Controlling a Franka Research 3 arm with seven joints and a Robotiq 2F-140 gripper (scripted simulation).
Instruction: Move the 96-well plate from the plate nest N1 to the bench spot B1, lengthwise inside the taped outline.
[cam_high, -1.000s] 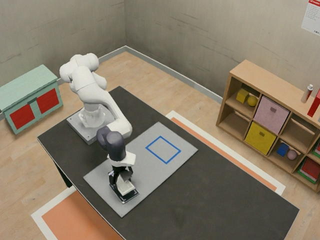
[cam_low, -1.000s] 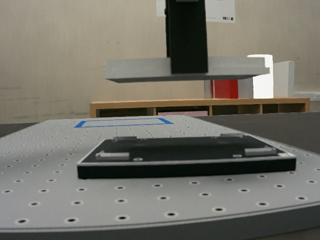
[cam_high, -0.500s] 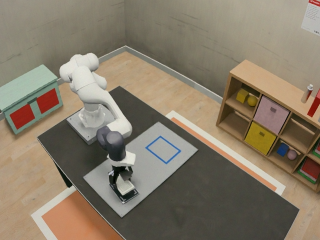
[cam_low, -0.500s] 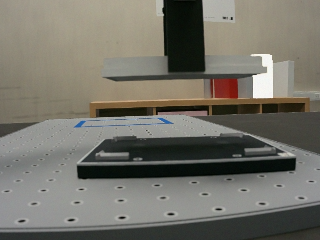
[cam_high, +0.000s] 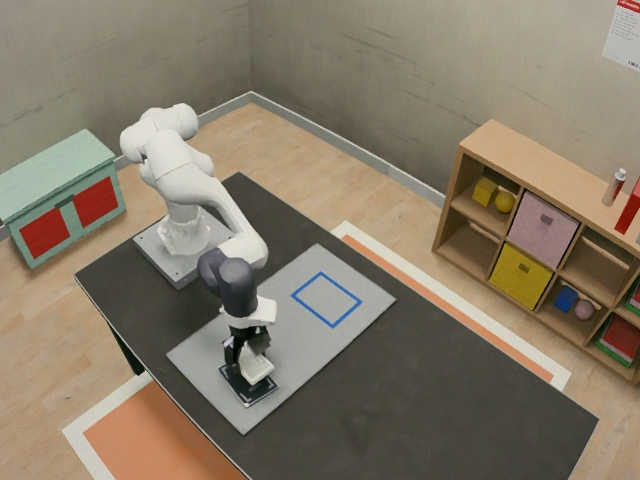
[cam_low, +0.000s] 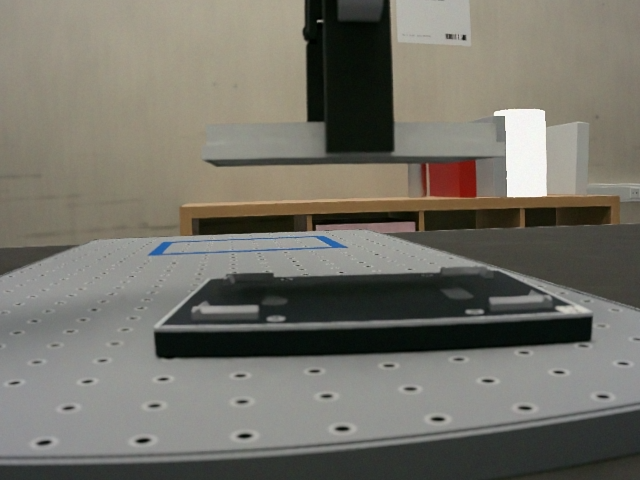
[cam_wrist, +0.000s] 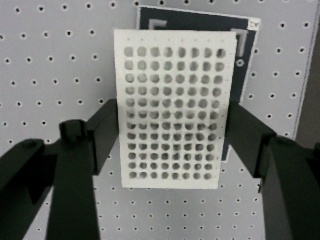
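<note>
My hand is 20 mm to the left of the dark plate nest and 90 mm above it. Round my hand: white 96-well plate 20 mm below.
</note>
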